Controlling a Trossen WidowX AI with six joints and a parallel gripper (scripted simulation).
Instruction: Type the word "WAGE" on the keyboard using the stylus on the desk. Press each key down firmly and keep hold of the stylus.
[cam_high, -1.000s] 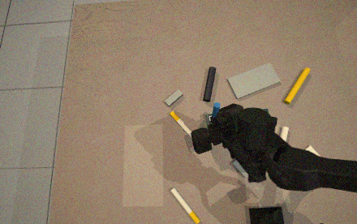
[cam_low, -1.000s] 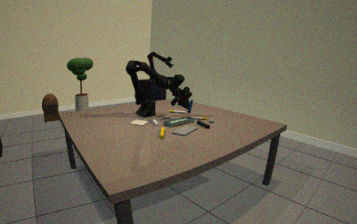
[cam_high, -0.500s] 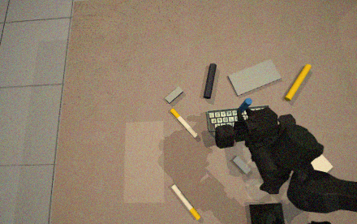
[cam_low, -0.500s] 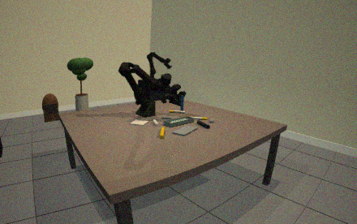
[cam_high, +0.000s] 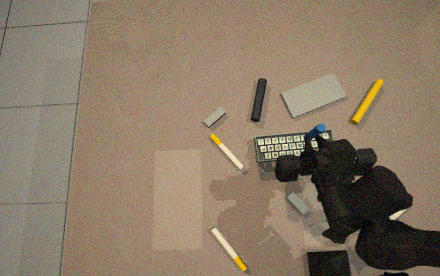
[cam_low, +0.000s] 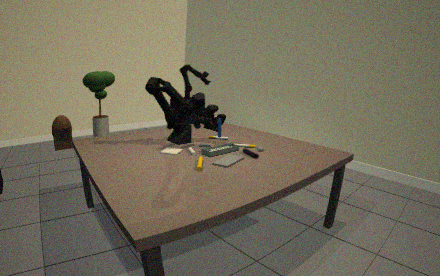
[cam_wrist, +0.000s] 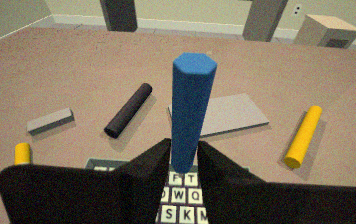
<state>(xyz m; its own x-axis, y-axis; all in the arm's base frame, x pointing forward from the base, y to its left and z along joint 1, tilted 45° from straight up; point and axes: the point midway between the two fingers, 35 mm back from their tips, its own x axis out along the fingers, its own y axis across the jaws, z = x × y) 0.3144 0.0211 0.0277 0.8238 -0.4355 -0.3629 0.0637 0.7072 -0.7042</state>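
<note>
Now: gripper tip 130 mm short of the grey plate, 110 mm above it and 70 mm to the left of it. The rest, counted from my gripper tip: blue stylus 20 mm below; then black cylinder 140 mm ahead, 100 mm below, 80 mm to the left; then yellow cylinder 210 mm to the right, 110 mm below, 90 mm ahead.
</note>
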